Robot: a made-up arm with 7 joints. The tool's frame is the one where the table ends. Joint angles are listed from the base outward.
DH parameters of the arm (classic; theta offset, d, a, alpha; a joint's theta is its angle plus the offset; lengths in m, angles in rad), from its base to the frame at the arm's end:
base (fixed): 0 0.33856 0.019 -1.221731
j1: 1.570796 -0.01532 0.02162 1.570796
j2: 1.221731 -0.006 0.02 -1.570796
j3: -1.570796 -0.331 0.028 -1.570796
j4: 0 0.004 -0.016 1.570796
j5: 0 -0.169 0.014 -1.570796
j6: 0 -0.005 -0.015 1.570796
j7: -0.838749 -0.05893 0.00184 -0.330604
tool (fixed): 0.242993 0.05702 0 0
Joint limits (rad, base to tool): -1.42..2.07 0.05..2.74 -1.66..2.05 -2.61..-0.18 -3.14..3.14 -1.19..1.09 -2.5..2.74
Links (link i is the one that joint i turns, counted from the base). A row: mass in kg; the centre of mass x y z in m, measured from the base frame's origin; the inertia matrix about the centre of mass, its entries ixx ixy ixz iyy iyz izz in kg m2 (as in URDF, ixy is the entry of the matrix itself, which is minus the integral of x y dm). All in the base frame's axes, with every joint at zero. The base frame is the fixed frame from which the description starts. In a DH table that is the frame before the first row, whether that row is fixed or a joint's. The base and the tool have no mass.
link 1: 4.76; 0.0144 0.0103 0.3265; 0.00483 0 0 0.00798 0.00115 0.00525
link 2: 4.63; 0.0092 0.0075 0.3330; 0.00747 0 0 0.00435 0 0.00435
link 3: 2.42; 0.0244 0.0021 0.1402; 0.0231 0 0.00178 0.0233 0 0.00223
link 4: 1.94; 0.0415 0.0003 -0.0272; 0.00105 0 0 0.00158 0 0.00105
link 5: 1.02; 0.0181 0.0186 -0.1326; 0.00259 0 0.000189 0.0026 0 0.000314
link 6: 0.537; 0.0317 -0.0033 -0.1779; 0.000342 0 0 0.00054 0 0.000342
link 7: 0.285; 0.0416 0.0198 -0.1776; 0.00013 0 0 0.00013 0 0.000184
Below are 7 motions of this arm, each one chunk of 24 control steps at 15 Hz.
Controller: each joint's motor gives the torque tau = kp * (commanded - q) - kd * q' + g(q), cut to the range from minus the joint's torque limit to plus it. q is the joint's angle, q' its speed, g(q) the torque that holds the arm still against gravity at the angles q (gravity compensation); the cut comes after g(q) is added. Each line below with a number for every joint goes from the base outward.
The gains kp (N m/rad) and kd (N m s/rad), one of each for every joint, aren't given. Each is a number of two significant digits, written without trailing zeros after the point. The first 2 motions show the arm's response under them.
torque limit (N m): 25 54 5.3 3.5 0.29 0.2 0.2
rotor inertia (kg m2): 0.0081 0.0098 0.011 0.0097 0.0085 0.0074 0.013
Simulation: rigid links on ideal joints. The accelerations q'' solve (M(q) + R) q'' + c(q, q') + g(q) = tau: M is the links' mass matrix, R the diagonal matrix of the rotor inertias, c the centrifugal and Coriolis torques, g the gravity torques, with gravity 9.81 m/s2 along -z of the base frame. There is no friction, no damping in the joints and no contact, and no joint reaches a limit. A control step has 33 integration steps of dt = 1/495 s. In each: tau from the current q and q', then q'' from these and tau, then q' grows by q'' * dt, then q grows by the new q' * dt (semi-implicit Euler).
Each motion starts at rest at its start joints. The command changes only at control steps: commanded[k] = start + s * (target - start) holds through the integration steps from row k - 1 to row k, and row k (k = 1, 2, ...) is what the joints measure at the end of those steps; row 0 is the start. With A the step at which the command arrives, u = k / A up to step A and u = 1 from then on. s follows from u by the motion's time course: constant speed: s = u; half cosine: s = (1 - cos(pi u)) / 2; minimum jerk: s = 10 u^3 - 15 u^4 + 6 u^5; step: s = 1 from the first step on.
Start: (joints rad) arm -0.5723 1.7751 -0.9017 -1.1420 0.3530 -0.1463 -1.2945
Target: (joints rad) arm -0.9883 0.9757 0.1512 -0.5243 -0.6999 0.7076 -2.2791
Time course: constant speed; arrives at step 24
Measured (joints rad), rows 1 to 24:
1: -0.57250 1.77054 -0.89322 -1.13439 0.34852 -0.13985 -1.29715
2: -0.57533 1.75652 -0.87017 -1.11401 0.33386 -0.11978 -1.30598
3: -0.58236 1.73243 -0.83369 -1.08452 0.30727 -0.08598 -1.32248
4: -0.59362 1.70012 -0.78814 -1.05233 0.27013 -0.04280 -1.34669
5: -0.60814 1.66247 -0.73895 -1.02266 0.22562 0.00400 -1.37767
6: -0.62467 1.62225 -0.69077 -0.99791 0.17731 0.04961 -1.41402
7: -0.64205 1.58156 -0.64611 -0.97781 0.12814 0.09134 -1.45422
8: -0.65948 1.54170 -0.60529 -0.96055 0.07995 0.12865 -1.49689
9: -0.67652 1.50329 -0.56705 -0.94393 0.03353 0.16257 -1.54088
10: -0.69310 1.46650 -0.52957 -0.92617 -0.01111 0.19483 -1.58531
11: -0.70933 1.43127 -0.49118 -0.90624 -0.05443 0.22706 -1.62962
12: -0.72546 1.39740 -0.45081 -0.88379 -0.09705 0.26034 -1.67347
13: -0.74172 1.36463 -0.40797 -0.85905 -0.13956 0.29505 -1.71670
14: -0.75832 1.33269 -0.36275 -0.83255 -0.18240 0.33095 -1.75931
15: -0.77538 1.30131 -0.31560 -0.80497 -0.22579 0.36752 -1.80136
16: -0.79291 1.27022 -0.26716 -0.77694 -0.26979 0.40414 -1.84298
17: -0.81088 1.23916 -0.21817 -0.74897 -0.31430 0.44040 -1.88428
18: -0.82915 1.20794 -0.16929 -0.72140 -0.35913 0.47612 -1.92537
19: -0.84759 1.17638 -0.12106 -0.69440 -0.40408 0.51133 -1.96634
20: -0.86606 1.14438 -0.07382 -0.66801 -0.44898 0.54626 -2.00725
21: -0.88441 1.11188 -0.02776 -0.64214 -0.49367 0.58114 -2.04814
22: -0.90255 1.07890 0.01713 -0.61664 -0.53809 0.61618 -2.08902
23: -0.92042 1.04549 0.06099 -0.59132 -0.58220 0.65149 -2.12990
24: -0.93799 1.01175 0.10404 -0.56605 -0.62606 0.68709 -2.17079
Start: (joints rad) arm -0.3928 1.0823 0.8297 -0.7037 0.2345 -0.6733 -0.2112
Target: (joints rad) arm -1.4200 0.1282 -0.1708 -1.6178 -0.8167 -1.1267 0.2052
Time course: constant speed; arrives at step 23
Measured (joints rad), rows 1 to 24:
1: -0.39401 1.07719 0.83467 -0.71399 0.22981 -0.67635 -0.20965
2: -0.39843 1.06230 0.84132 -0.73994 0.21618 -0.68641 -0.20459
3: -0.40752 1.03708 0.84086 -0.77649 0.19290 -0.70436 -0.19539
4: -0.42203 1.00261 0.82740 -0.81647 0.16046 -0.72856 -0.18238
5: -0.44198 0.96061 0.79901 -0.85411 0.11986 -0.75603 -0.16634
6: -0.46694 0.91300 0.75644 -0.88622 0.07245 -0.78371 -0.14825
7: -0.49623 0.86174 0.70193 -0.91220 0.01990 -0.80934 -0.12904
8: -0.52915 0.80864 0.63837 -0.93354 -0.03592 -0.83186 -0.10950
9: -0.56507 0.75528 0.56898 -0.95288 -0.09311 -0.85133 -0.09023
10: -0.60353 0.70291 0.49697 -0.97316 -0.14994 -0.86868 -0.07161
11: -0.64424 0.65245 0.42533 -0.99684 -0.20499 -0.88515 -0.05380
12: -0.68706 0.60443 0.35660 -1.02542 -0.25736 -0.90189 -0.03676
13: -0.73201 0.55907 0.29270 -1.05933 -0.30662 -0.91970 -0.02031
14: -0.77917 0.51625 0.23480 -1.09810 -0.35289 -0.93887 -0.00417
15: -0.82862 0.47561 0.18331 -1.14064 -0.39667 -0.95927 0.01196
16: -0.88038 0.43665 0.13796 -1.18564 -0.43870 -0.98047 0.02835
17: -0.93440 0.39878 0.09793 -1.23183 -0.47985 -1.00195 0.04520
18: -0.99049 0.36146 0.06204 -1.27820 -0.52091 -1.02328 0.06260
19: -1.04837 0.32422 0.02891 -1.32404 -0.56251 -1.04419 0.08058
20: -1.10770 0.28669 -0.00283 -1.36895 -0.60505 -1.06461 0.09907
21: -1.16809 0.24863 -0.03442 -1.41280 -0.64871 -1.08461 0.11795
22: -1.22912 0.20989 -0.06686 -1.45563 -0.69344 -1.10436 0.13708
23: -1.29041 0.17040 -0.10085 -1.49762 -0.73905 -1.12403 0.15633
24: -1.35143 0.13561 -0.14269 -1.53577 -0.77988 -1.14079 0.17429
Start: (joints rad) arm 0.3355 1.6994 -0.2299 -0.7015 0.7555 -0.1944 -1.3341
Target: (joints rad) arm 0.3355 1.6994 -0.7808 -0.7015 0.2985 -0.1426 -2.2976
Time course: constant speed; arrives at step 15
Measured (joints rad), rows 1 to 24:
1: 0.33412 1.70021 -0.23675 -0.70139 0.75390 -0.19378 -1.33798
2: 0.33168 1.70202 -0.25369 -0.70163 0.74770 -0.19175 -1.35102
3: 0.32914 1.70412 -0.27861 -0.70231 0.73498 -0.18819 -1.37566
4: 0.32701 1.70580 -0.30900 -0.70317 0.71525 -0.18352 -1.41216
5: 0.32553 1.70663 -0.34309 -0.70393 0.68916 -0.17844 -1.45936
6: 0.32477 1.70649 -0.37985 -0.70450 0.65806 -0.17358 -1.51534
7: 0.32475 1.70548 -0.41860 -0.70490 0.62354 -0.16936 -1.57788
8: 0.32542 1.70384 -0.45879 -0.70522 0.58716 -0.16591 -1.64486
9: 0.32665 1.70185 -0.49987 -0.70556 0.55022 -0.16307 -1.71440
10: 0.32831 1.69979 -0.54131 -0.70597 0.51370 -0.16054 -1.78503
11: 0.33021 1.69790 -0.58257 -0.70643 0.47822 -0.15802 -1.85566
12: 0.33215 1.69636 -0.62325 -0.70690 0.44410 -0.15526 -1.92557
13: 0.33398 1.69529 -0.66305 -0.70730 0.41138 -0.15215 -1.99439
14: 0.33554 1.69472 -0.70182 -0.70755 0.37991 -0.14870 -2.06198
15: 0.33675 1.69463 -0.73953 -0.70758 0.34942 -0.14502 -2.12838
16: 0.33942 1.69446 -0.76953 -0.70705 0.32144 -0.14182 -2.18981
17: 0.34321 1.69406 -0.78887 -0.70551 0.29875 -0.13999 -2.24114
18: 0.34669 1.69375 -0.79944 -0.70340 0.28281 -0.13969 -2.28024
19: 0.34901 1.69383 -0.80362 -0.70138 0.27372 -0.14055 -2.30712
20: 0.34986 1.69440 -0.80342 -0.69988 0.27061 -0.14195 -2.32317
21: 0.34933 1.69540 -0.80043 -0.69902 0.27204 -0.14326 -2.33051
22: 0.34769 1.69668 -0.79591 -0.69871 0.27641 -0.14407 -2.33147
23: 0.34533 1.69805 -0.79079 -0.69879 0.28221 -0.14425 -2.32825
24: 0.34263 1.69932 -0.78581 -0.69907 0.28824 -0.14389 -2.32274

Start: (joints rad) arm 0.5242 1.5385 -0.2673 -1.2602 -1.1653 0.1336 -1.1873
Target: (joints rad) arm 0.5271 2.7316 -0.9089 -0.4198 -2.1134 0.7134 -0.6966
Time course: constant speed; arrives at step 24
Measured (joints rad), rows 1 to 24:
1: 0.52263 1.54605 -0.28466 -1.25846 -1.16647 0.13855 -1.18553
2: 0.52134 1.56741 -0.32466 -1.25322 -1.17140 0.15375 -1.17986
3: 0.52326 1.60176 -0.37481 -1.24259 -1.18241 0.17910 -1.16965
4: 0.52953 1.64604 -0.42301 -1.22368 -1.20106 0.21119 -1.15527
5: 0.53891 1.69708 -0.46338 -1.19411 -1.22801 0.24552 -1.13765
6: 0.54854 1.75214 -0.49504 -1.15375 -1.26313 0.27815 -1.11799
7: 0.55547 1.80906 -0.51885 -1.10521 -1.30557 0.30674 -1.09735
8: 0.55798 1.86636 -0.53561 -1.05287 -1.35392 0.33079 -1.07657
9: 0.55605 1.92329 -0.54622 -1.00119 -1.40632 0.35126 -1.05609
10: 0.55091 1.97961 -0.55243 -0.95332 -1.46066 0.36991 -1.03605
11: 0.54432 2.03529 -0.55704 -0.91044 -1.51492 0.38857 -1.01638
12: 0.53781 2.09023 -0.56322 -0.87199 -1.56743 0.40860 -0.99692
13: 0.53234 2.14418 -0.57361 -0.83655 -1.61707 0.43065 -0.97748
14: 0.52831 2.19681 -0.58966 -0.80269 -1.66337 0.45466 -0.95794
15: 0.52567 2.24785 -0.61157 -0.76945 -1.70631 0.48013 -0.93818
16: 0.52417 2.29725 -0.63859 -0.73644 -1.74626 0.50636 -0.91815
17: 0.52350 2.34519 -0.66939 -0.70370 -1.78381 0.53271 -0.89782
18: 0.52331 2.39205 -0.70238 -0.67141 -1.81966 0.55871 -0.87717
19: 0.52336 2.43834 -0.73604 -0.63971 -1.85451 0.58414 -0.85623
20: 0.52347 2.48461 -0.76910 -0.60857 -1.88906 0.60899 -0.83505
21: 0.52358 2.53132 -0.80074 -0.57770 -1.92387 0.63336 -0.81369
22: 0.52366 2.57879 -0.83058 -0.54672 -1.95940 0.65744 -0.79225
23: 0.52373 2.62718 -0.85865 -0.51517 -1.99594 0.68140 -0.77082
24: 0.52379 2.67649 -0.88523 -0.48271 -2.03361 0.70538 -0.74950

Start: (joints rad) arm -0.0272 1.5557 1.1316 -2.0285 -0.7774 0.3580 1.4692
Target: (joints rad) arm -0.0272 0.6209 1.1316 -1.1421 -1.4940 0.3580 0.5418
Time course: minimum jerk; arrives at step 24
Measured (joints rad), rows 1 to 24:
1: -0.02723 1.55563 1.13165 -2.02846 -0.77743 0.35798 1.46916
2: -0.02748 1.55499 1.13206 -2.02813 -0.77774 0.35786 1.46876
3: -0.02824 1.55256 1.13353 -2.02680 -0.77896 0.35744 1.46726
4: -0.02979 1.54644 1.13690 -2.02322 -0.78216 0.35652 1.46344
5: -0.03221 1.53443 1.14284 -2.01569 -0.78872 0.35500 1.45584
6: -0.03533 1.51445 1.15144 -2.00226 -0.80014 0.35295 1.44292
7: -0.03885 1.48494 1.16218 -1.98098 -0.81776 0.35058 1.42333
8: -0.04230 1.44512 1.17396 -1.95022 -0.84261 0.34819 1.39608
9: -0.04527 1.39507 1.18534 -1.90890 -0.87521 0.34608 1.36059
10: -0.04741 1.33568 1.19487 -1.85668 -0.91549 0.34444 1.31683
11: -0.04848 1.26843 1.20132 -1.79409 -0.96285 0.34339 1.26520
12: -0.04844 1.19522 1.20381 -1.72252 -1.01616 0.34297 1.20656
13: -0.04730 1.11813 1.20191 -1.64413 -1.07391 0.34319 1.14210
14: -0.04519 1.03928 1.19555 -1.56162 -1.13433 0.34408 1.07331
15: -0.04224 0.96076 1.18498 -1.47795 -1.19547 0.34570 1.00184
16: -0.03860 0.88458 1.17067 -1.39604 -1.25537 0.34807 0.92951
17: -0.03443 0.81274 1.15329 -1.31853 -1.31215 0.35117 0.85819
18: -0.02990 0.74713 1.13370 -1.24762 -1.36407 0.35482 0.78980
19: -0.02518 0.68955 1.11299 -1.18502 -1.40970 0.35873 0.72614
20: -0.02047 0.64154 1.09248 -1.13203 -1.44793 0.36250 0.66889
21: -0.01596 0.60427 1.07370 -1.08962 -1.47809 0.36574 0.61945
22: -0.01184 0.57837 1.05828 -1.05842 -1.49998 0.36807 0.57884
23: -0.00832 0.56374 1.04790 -1.03870 -1.51394 0.36925 0.54757
24: -0.00563 0.55947 1.04409 -1.03031 -1.52091 0.36919 0.52555

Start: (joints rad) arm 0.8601 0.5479 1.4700 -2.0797 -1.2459 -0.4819 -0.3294
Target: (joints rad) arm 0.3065 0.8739 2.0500 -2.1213 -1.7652 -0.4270 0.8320
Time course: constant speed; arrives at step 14
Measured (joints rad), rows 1 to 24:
1: 0.85806 0.55015 1.47517 -2.07920 -1.24862 -0.48078 -0.32414
2: 0.85128 0.55790 1.49170 -2.07797 -1.25801 -0.47746 -0.30665
3: 0.83848 0.57262 1.52116 -2.07646 -1.27609 -0.47235 -0.27398
4: 0.81937 0.59424 1.56202 -2.07544 -1.30310 -0.46668 -0.22599
5: 0.79428 0.62144 1.61081 -2.07566 -1.33791 -0.46177 -0.16436
6: 0.76397 0.65214 1.66322 -2.07772 -1.37851 -0.45835 -0.09166
7: 0.72939 0.68402 1.71519 -2.08184 -1.42249 -0.45635 -0.01075
8: 0.69146 0.71502 1.76377 -2.08774 -1.46758 -0.45507 0.07565
9: 0.65091 0.74371 1.80760 -2.09472 -1.51196 -0.45359 0.16518
10: 0.60828 0.76951 1.84684 -2.10189 -1.55448 -0.45115 0.25599
11: 0.56392 0.79262 1.88278 -2.10842 -1.59468 -0.44740 0.34670
12: 0.51817 0.81377 1.91709 -2.11375 -1.63266 -0.44243 0.43643
13: 0.47138 0.83391 1.95133 -2.11774 -1.66890 -0.43666 0.52470
14: 0.42400 0.85397 1.98660 -2.12053 -1.70405 -0.43064 0.61139
15: 0.37973 0.87138 2.01601 -2.12277 -1.73611 -0.42558 0.69149
16: 0.34275 0.88262 2.03265 -2.12471 -1.76163 -0.42250 0.75834
17: 0.31426 0.88714 2.03718 -2.12603 -1.77891 -0.42143 0.80908
18: 0.29364 0.88639 2.03392 -2.12642 -1.78792 -0.42186 0.84370
19: 0.27952 0.88258 2.02775 -2.12582 -1.78991 -0.42299 0.86403
20: 0.27049 0.87778 2.02236 -2.12442 -1.78688 -0.42412 0.87292
21: 0.26545 0.87349 2.01976 -2.12259 -1.78100 -0.42481 0.87353
22: 0.26360 0.87050 2.02040 -2.12072 -1.77423 -0.42496 0.86887
23: 0.26439 0.86904 2.02377 -2.11915 -1.76803 -0.42475 0.86146
24: 0.26735 0.86891 2.02887 -2.11811 -1.76330 -0.42450 0.85324

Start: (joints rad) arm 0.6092 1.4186 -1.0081 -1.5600 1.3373 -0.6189 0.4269
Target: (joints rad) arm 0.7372 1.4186 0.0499 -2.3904 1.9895 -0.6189 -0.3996
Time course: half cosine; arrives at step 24
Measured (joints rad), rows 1 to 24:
1: 0.60947 1.41857 -1.00738 -1.56039 1.33748 -0.61890 0.42669
2: 0.61068 1.41847 -1.00407 -1.56236 1.33847 -0.61891 0.42559
3: 0.61343 1.41826 -0.99606 -1.56757 1.34135 -0.61894 0.42247
4: 0.61796 1.41794 -0.98177 -1.57757 1.34735 -0.61902 0.41611
5: 0.62417 1.41752 -0.96026 -1.59348 1.35759 -0.61914 0.40536
6: 0.63174 1.41695 -0.93109 -1.61593 1.37288 -0.61932 0.38933
7: 0.64016 1.41621 -0.89421 -1.64505 1.39370 -0.61959 0.36743
8: 0.64888 1.41526 -0.84986 -1.68055 1.42011 -0.61995 0.33944
9: 0.65738 1.41413 -0.79848 -1.72182 1.45180 -0.62043 0.30546
10: 0.66516 1.41291 -0.74067 -1.76800 1.48821 -0.62102 0.26587
11: 0.67183 1.41175 -0.67718 -1.81808 1.52853 -0.62169 0.22129
12: 0.67715 1.41085 -0.60889 -1.87094 1.57186 -0.62238 0.17254
13: 0.68103 1.41044 -0.53677 -1.92542 1.61722 -0.62300 0.12052
14: 0.68353 1.41070 -0.46195 -1.98040 1.66365 -0.62342 0.06623
15: 0.68489 1.41174 -0.38571 -2.03486 1.71019 -0.62356 0.01070
16: 0.68546 1.41357 -0.30952 -2.08792 1.75593 -0.62335 -0.04503
17: 0.68567 1.41608 -0.23506 -2.13885 1.80000 -0.62279 -0.09993
18: 0.68596 1.41903 -0.16416 -2.18705 1.84160 -0.62193 -0.15302
19: 0.68674 1.42212 -0.09876 -2.23199 1.87993 -0.62089 -0.20335
20: 0.68834 1.42503 -0.04075 -2.27312 1.91425 -0.61980 -0.25002
21: 0.69093 1.42743 0.00815 -2.30984 1.94390 -0.61881 -0.29221
22: 0.69449 1.42910 0.04661 -2.34147 1.96829 -0.61802 -0.32914
23: 0.69885 1.42990 0.07377 -2.36725 1.98699 -0.61750 -0.36015
24: 0.70368 1.42985 0.08931 -2.38643 1.99972 -0.61726 -0.38466

